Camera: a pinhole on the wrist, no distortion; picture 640 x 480 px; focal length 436.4 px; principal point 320.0 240.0 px. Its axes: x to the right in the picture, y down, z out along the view. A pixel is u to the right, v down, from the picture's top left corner.
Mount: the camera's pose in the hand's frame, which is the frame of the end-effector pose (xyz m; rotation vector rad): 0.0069 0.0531 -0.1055 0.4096 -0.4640 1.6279
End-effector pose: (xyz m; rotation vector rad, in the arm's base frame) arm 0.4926 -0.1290 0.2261 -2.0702 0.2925 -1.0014
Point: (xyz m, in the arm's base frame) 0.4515 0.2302 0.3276
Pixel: 132.8 433.0
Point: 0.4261 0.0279 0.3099
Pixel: 69.4 434.0
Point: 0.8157 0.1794 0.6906
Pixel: 78.0 33.3
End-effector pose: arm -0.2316 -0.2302 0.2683 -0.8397 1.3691 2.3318
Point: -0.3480 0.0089 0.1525
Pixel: 300.6 58.0
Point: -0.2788 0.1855 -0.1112
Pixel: 105.5 56.1
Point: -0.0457 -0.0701 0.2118
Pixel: 114.6 449.4
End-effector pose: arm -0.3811 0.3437 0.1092 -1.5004 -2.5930 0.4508
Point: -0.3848 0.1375 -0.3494
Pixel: 589.5 348.0
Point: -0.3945 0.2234 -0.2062
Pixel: 565.9 312.7
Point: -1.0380 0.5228 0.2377
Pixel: outside the picture
